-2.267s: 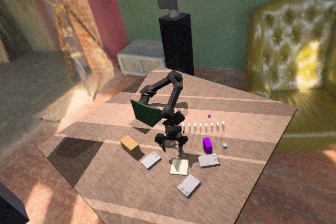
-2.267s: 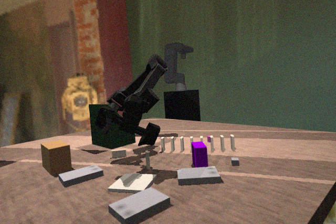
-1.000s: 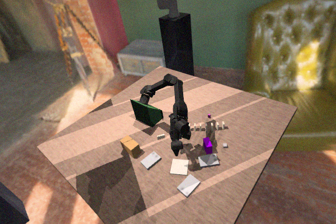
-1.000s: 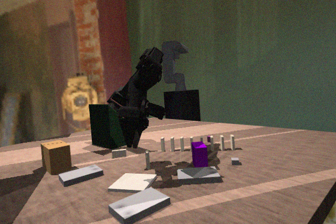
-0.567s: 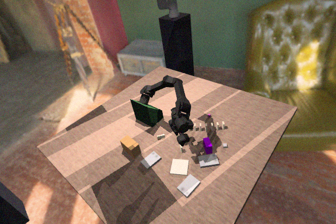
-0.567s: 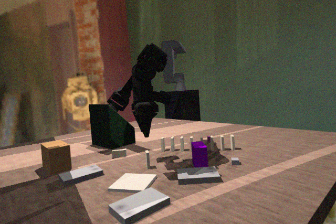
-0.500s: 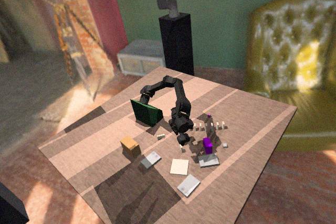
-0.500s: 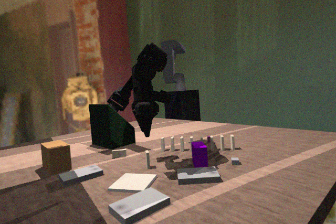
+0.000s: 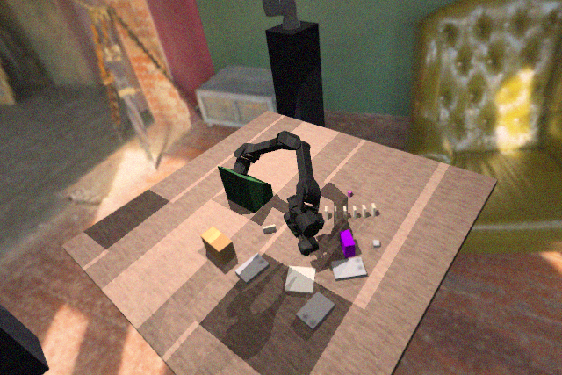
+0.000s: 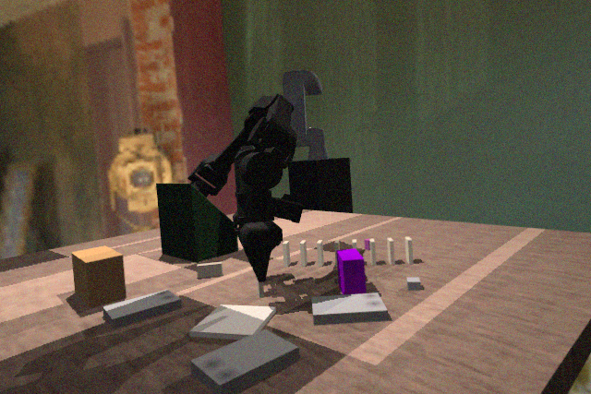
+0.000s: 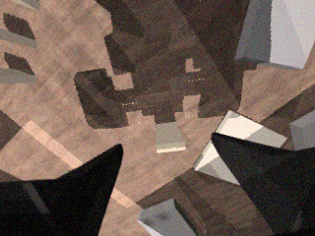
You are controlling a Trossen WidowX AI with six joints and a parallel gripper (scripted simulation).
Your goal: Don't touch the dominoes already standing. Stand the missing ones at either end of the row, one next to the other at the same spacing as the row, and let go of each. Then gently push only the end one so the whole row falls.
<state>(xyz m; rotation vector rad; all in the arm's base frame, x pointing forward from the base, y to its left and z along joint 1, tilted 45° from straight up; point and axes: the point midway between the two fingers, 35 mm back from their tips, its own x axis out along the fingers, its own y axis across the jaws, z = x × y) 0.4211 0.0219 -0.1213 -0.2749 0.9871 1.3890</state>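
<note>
The white slab is 70 mm ahead of my gripper tip, 90 mm to the right of it and 30 mm below it. The rest, counted from my gripper tip: purple block 110 mm ahead, 120 mm to the left, 10 mm below; tan box 250 mm behind, 200 mm to the right; small grey cube 180 mm ahead, 200 mm to the left, 30 mm below.
</note>
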